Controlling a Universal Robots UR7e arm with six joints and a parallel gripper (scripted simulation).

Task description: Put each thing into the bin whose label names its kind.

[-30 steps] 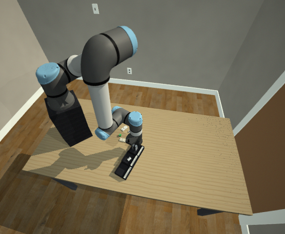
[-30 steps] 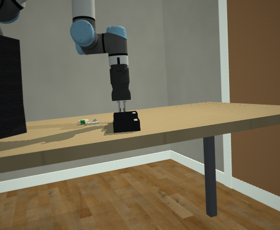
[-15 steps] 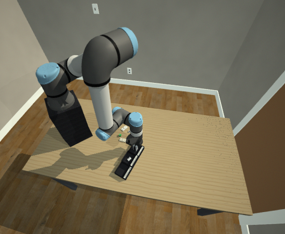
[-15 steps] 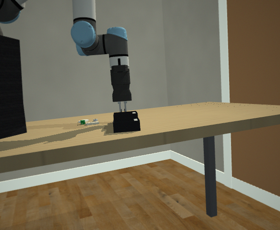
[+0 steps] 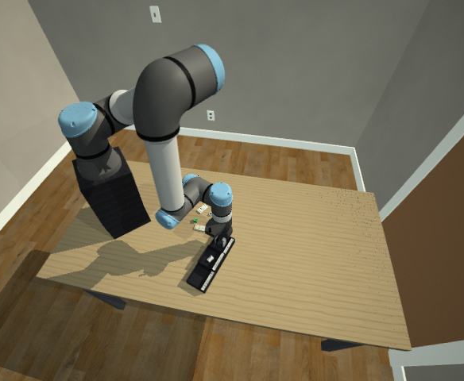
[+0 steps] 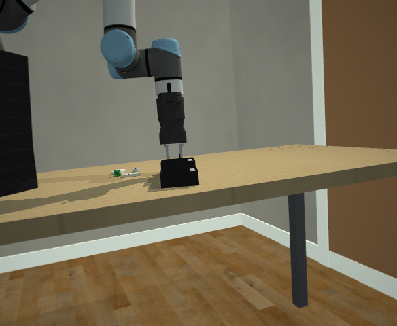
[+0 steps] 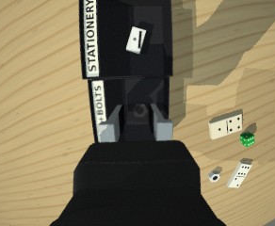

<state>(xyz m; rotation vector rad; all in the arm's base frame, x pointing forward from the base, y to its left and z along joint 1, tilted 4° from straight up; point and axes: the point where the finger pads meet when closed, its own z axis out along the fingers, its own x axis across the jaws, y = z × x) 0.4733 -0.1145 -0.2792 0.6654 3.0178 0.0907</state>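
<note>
The black piece lies 20 mm below my hand. From my hand the other things lie so: metal nut (60 mm behind, 160 mm to the left, 30 mm below); then cream plate (110 mm behind, 80 mm to the left, 30 mm below); then green die (130 mm behind, 110 mm to the left, 30 mm below).
</note>
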